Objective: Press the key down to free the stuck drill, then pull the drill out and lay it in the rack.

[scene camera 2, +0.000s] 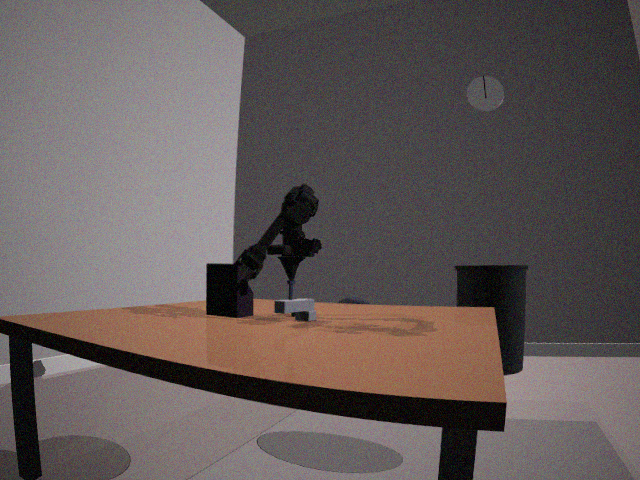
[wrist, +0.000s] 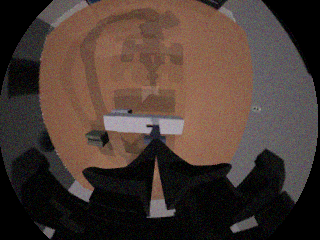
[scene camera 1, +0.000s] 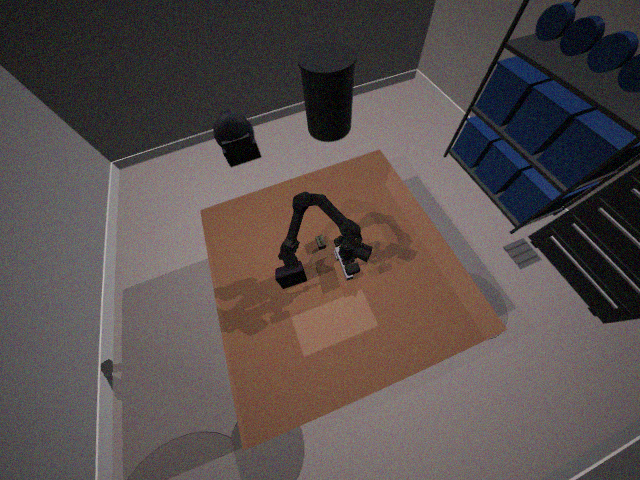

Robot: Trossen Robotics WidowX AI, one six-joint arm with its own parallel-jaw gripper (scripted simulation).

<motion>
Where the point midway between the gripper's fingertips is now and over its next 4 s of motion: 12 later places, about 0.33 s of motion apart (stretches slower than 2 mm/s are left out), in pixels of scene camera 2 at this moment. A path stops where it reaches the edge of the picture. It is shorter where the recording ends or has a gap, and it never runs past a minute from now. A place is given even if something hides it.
The gripper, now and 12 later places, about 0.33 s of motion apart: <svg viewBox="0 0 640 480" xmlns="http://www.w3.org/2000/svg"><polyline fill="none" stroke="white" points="291,280 291,280 291,280 292,280 292,280 293,281 293,281 292,282 290,285 291,270 306,279 316,296 315,298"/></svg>
</motion>
